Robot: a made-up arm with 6 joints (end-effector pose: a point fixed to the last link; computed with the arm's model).
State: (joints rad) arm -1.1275 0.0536 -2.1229 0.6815 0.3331 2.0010
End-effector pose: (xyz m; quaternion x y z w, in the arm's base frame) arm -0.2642 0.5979 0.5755 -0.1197 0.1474 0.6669 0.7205
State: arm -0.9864 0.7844 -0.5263 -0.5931 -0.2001 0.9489
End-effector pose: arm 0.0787 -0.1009 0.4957 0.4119 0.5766 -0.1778 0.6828
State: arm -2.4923 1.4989 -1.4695 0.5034 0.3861 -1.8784
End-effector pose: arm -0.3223 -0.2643 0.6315 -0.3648 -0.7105 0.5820 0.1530
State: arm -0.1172 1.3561 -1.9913 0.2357 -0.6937 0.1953
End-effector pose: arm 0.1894 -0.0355 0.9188 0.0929 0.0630 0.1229 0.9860
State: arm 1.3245 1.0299 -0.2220 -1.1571 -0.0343 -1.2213
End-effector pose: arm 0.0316 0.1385 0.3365 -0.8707 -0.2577 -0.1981 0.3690
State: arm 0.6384 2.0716 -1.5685 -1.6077 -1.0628 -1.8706
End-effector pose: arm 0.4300 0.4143 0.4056 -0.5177 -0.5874 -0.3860 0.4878
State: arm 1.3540 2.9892 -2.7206 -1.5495 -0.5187 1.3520
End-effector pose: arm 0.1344 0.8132 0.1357 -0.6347 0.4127 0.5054 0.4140
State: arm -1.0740 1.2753 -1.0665 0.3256 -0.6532 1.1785
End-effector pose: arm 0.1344 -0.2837 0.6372 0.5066 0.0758 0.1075 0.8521
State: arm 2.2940 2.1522 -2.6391 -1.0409 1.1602 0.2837
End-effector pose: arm -0.3355 0.4843 0.6774 -0.6237 0.4441 0.2560 0.5901
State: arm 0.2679 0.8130 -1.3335 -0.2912 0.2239 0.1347
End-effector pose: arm 0.0598 0.0108 0.7604 -0.0891 0.5486 0.0314 0.8307
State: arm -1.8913 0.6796 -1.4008 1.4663 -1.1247 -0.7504
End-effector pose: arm -0.0463 0.1099 0.7653 0.3837 -0.4053 -0.6110 0.5614
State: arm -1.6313 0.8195 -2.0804 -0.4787 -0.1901 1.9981
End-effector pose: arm 0.0204 0.2080 0.9232 0.0271 0.0433 -0.0510 0.9974
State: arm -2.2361 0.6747 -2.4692 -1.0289 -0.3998 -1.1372
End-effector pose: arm 0.3104 0.3479 0.8453 0.1768 0.2469 0.7539 0.5826
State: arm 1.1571 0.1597 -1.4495 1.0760 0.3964 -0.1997
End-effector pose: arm -0.1710 -0.3163 0.6820 -0.1971 0.1619 0.8309 0.4944
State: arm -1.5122 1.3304 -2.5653 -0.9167 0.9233 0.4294
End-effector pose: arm -0.0517 -0.0606 0.9545 0.4920 0.1592 -0.7429 0.4251
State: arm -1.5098 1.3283 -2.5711 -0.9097 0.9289 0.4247
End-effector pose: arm -0.0516 -0.0575 0.9547 0.4924 0.1595 -0.7409 0.4279
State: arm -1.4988 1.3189 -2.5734 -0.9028 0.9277 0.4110
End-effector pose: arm -0.0512 -0.0502 0.9554 0.4878 0.1623 -0.7406 0.4326
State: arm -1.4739 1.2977 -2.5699 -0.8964 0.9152 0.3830
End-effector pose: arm -0.0506 -0.0362 0.9568 0.4748 0.1687 -0.7431 0.4404
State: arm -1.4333 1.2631 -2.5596 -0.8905 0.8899 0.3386
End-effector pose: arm -0.0511 -0.0144 0.9583 0.4523 0.1780 -0.7485 0.4511
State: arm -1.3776 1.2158 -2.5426 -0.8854 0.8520 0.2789
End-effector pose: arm -0.0545 0.0144 0.9593 0.4204 0.1878 -0.7565 0.4644
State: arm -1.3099 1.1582 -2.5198 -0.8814 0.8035 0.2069
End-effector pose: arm -0.0629 0.0484 0.9586 0.3812 0.1951 -0.7665 0.4787
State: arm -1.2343 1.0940 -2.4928 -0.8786 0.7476 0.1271
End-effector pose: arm -0.0777 0.0844 0.9555 0.3378 0.1973 -0.7773 0.4927
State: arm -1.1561 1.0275 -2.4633 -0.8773 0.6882 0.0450
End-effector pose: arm -0.0987 0.1190 0.9496 0.2943 0.1932 -0.7880 0.5051
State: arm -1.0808 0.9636 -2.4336 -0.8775 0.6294 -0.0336
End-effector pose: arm -0.1239 0.1488 0.9414 0.2545 0.1834 -0.7978 0.5149
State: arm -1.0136 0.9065 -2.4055 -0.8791 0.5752 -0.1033
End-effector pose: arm -0.1500 0.1720 0.9321 0.2211 0.1701 -0.8061 0.5219
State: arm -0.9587 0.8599 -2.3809 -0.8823 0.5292 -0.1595
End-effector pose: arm -0.1733 0.1881 0.9232 0.1956 0.1563 -0.8128 0.5261
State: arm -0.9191 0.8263 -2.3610 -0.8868 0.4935 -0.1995
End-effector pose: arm -0.1909 0.1978 0.9161 0.1778 0.1449 -0.8179 0.5278
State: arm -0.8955 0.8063 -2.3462 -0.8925 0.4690 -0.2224
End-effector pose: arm -0.2011 0.2023 0.9118 0.1668 0.1374 -0.8216 0.5275
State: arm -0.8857 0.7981 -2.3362 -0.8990 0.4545 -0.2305
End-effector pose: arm -0.2045 0.2033 0.9102 0.1612 0.1342 -0.8242 0.5261
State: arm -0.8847 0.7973 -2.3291 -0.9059 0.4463 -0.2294
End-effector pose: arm -0.2035 0.2021 0.9105 0.1586 0.1339 -0.8262 0.5238
